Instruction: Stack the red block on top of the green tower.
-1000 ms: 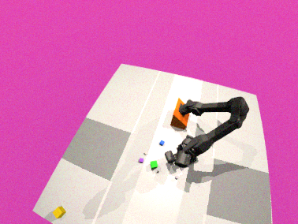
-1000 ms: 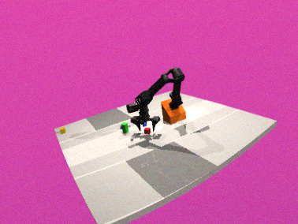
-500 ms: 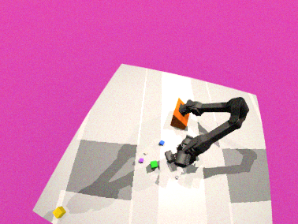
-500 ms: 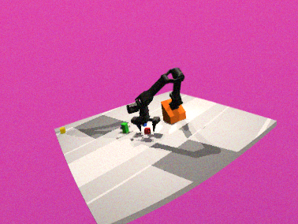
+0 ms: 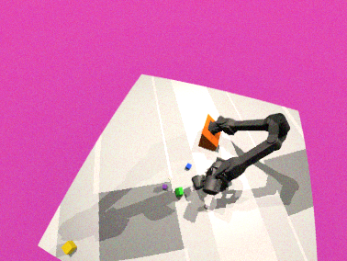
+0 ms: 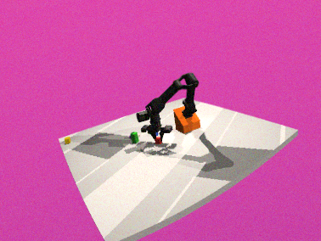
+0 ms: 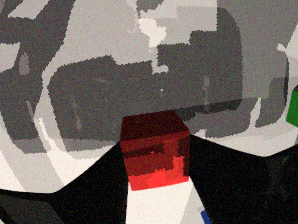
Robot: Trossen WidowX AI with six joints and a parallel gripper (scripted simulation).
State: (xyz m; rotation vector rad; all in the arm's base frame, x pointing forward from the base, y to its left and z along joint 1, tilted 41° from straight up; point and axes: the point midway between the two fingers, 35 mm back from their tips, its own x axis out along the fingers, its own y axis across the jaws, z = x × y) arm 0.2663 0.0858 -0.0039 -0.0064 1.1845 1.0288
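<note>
My gripper tip is 10 cm short of the purple block and 20 cm to the left of it. Round my gripper tip: yellow block (54 cm ahead, 49 cm to the right, 1 cm above); then red block (1 cm above); then blue block (4 cm behind, 12 cm to the right).
</note>
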